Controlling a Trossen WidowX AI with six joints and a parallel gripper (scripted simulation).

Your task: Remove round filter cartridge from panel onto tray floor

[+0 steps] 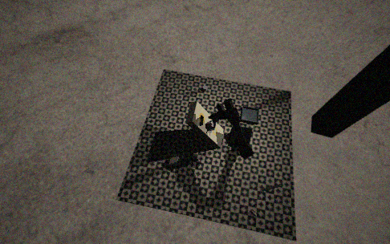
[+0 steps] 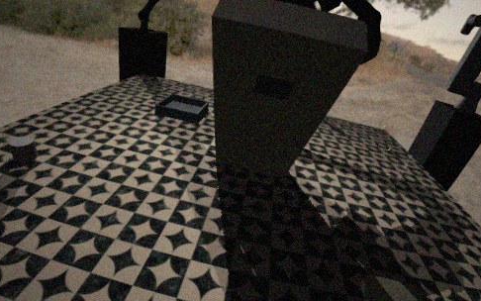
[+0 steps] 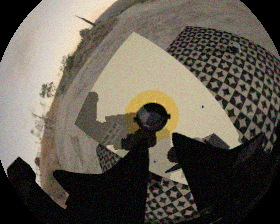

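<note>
Now: the round filter cartridge 2 cm behind my gripper tip and 10 cm below it. The rest, counted from my gripper tip: dark tray: 33 cm behind, 32 cm to the right, 31 cm below.
</note>
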